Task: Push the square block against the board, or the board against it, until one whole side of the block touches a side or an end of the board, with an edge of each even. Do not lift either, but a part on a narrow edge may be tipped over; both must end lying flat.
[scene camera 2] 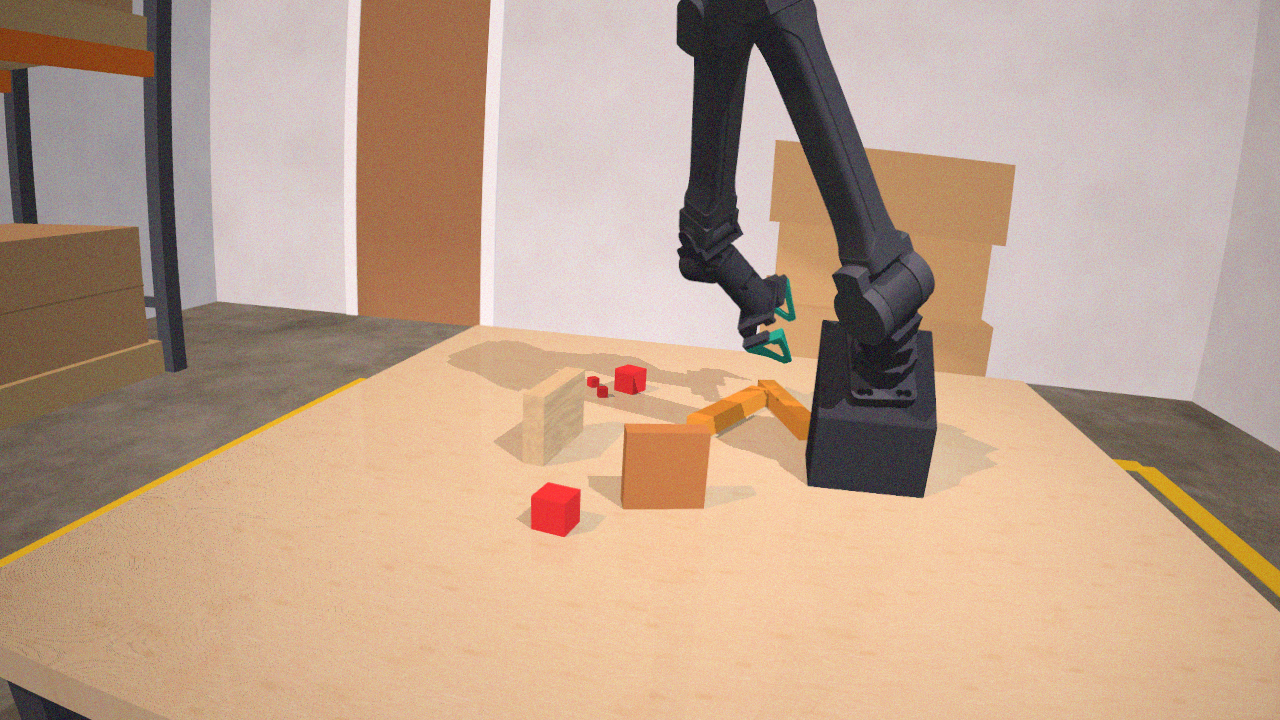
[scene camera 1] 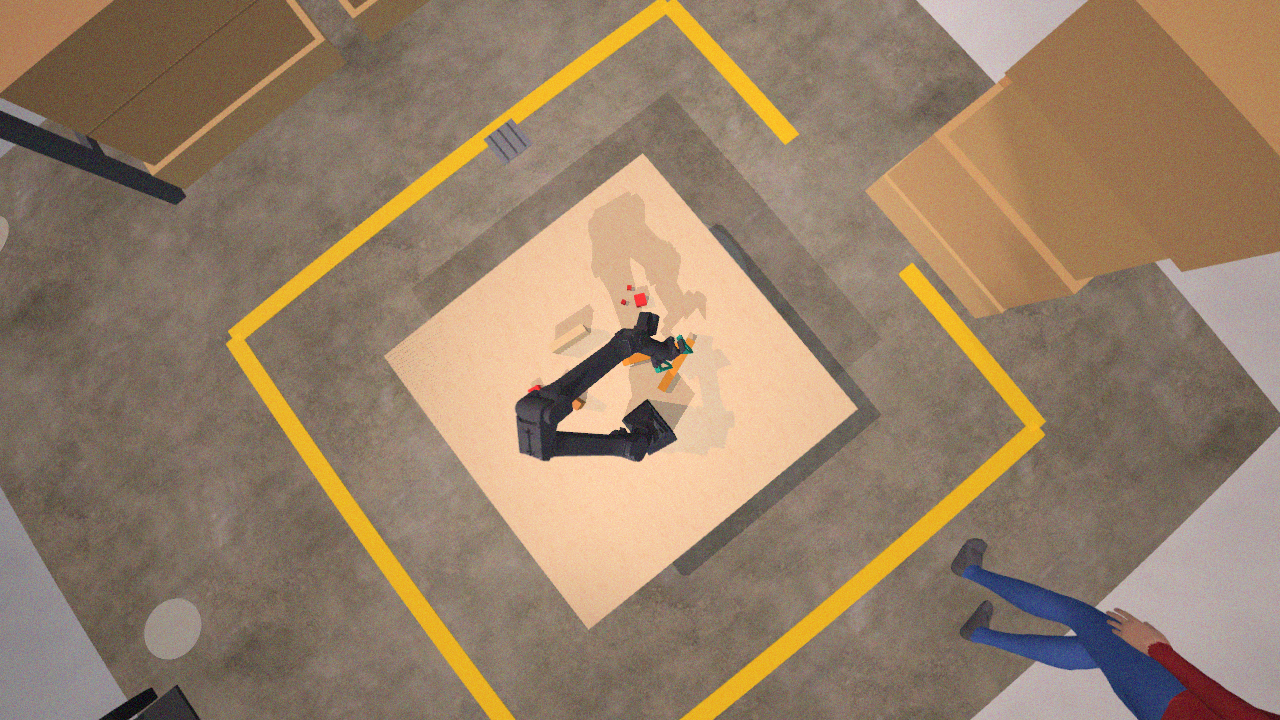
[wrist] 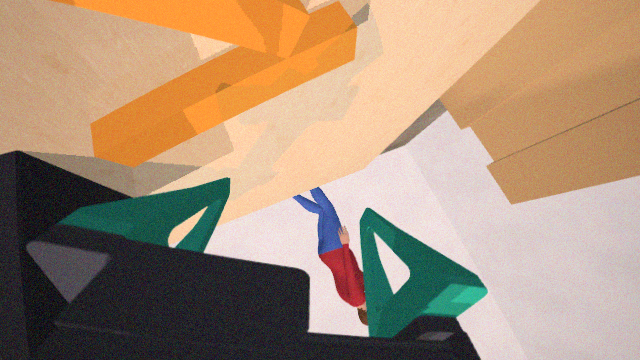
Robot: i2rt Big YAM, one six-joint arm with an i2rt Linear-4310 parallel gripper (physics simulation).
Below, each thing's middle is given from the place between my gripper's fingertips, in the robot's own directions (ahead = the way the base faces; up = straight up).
My hand is 390 mm to the right of the orange-brown square block [scene camera 2: 665,466], 170 mm short of it and 80 mm above it.
